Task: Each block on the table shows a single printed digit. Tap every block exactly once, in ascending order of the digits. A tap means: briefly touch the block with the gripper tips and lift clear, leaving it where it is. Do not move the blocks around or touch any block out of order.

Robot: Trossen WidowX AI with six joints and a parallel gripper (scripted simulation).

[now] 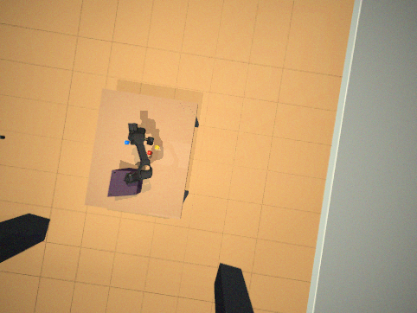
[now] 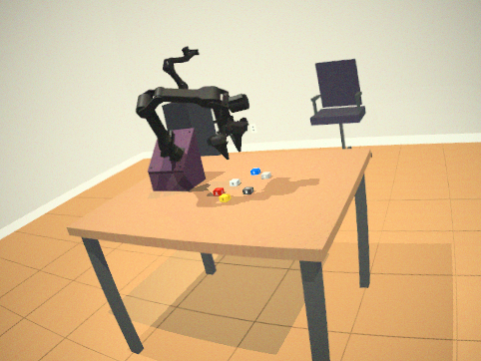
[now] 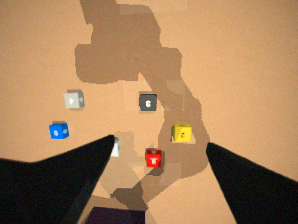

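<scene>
My gripper tip is 230 mm to the right of the blue block, 150 mm above it and 80 mm past it. From my gripper tip the other things lie so: black block 150 mm below, 20 mm to the left, 10 mm ahead; then red block 150 mm below, 110 mm behind; then yellow block 150 mm below, 50 mm to the right, 40 mm behind.
</scene>
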